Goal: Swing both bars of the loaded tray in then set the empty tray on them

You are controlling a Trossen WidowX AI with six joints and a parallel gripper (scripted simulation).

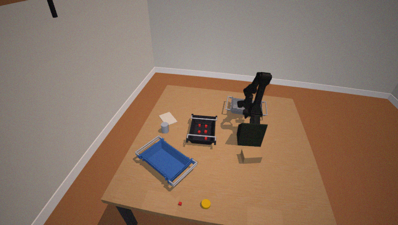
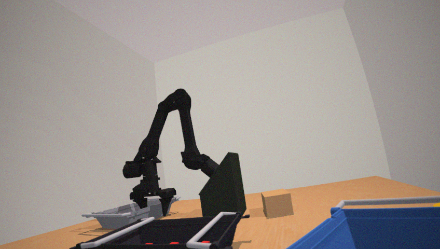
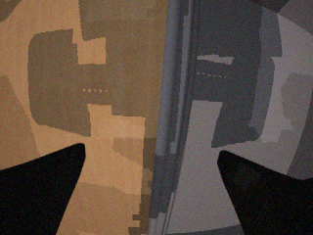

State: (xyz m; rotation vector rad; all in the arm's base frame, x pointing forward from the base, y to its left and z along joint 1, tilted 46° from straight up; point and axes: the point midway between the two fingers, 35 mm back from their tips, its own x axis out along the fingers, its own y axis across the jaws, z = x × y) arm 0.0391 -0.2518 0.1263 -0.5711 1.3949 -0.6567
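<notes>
Now: gripper tip 10 mm past the grey tray, 90 mm to the left of it and 30 mm below it. From my gripper tip the other things lie so: grey cylinder 620 mm ahead, 280 mm to the left, 20 mm above; then cardboard box 10 mm behind, 450 mm to the left, 10 mm above; then paper sheet 640 mm ahead, 140 mm to the left, 10 mm below.
</notes>
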